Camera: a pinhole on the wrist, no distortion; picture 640 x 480 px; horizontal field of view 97.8 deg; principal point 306.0 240.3 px. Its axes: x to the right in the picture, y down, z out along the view. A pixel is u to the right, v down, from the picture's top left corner.
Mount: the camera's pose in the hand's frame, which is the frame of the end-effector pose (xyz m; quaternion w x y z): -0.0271 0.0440 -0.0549 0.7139 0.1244 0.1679 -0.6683
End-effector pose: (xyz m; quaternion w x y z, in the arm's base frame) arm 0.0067 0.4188 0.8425 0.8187 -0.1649 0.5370 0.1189
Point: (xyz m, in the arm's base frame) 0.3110 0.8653 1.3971
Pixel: 68.0 46.6
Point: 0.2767 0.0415 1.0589
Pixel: 577.3 155.5
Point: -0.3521 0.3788 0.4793
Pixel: behind the camera
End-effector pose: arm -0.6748 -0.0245 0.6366 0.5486 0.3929 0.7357 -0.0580
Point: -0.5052 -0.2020 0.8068
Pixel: outside the picture
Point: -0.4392 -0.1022 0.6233
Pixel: 115.2 202.3
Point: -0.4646 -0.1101 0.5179
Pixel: 196.4 289.2
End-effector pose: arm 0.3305 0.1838 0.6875 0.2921 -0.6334 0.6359 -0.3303
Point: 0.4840 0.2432 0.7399
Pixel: 454.5 164.5
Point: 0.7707 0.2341 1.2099
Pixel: outside the picture
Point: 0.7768 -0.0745 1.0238
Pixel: 588.2 385.5
